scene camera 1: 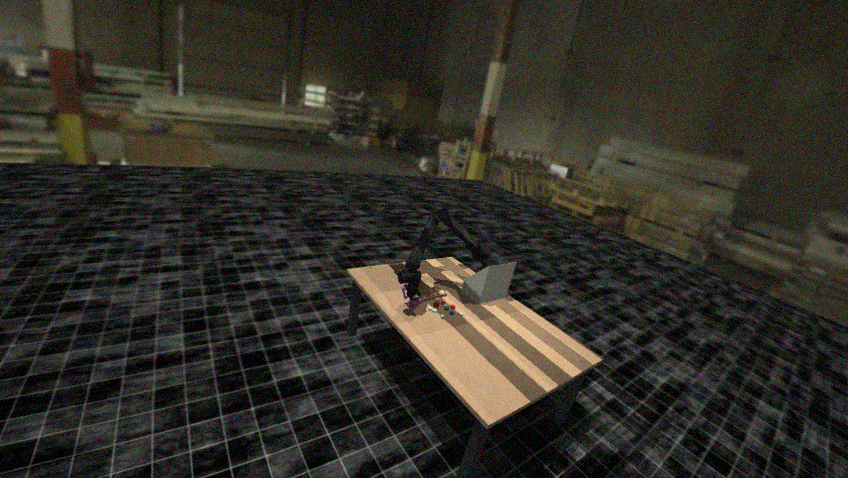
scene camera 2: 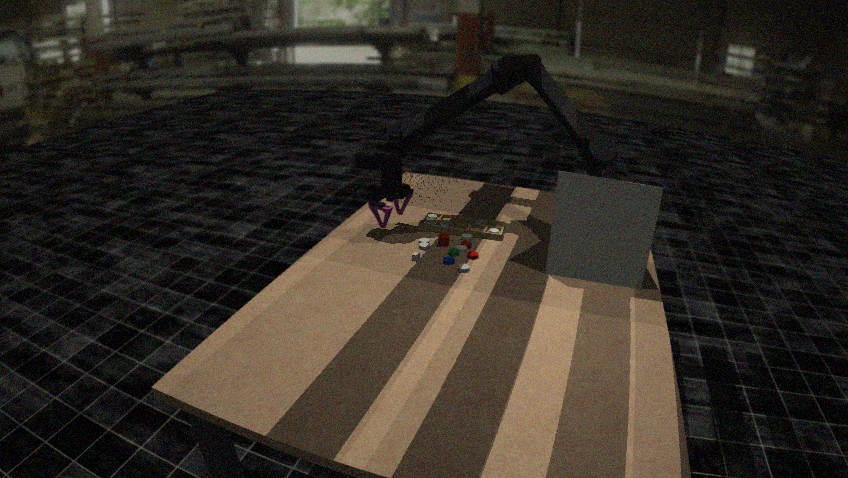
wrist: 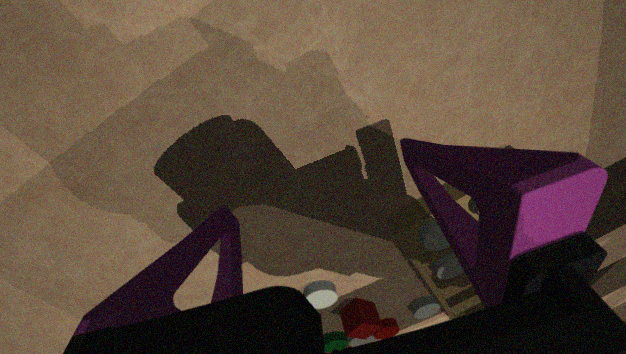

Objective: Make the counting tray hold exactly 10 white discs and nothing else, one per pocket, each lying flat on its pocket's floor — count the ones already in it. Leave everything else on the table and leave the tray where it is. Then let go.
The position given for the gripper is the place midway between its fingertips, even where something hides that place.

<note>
The gripper [scene camera 2: 391, 221] is open, with nothing in its grasp. Also in view: a counting tray [scene camera 2: 460, 225].
The gripper is seen too in the wrist view [wrist: 312, 183].
</note>
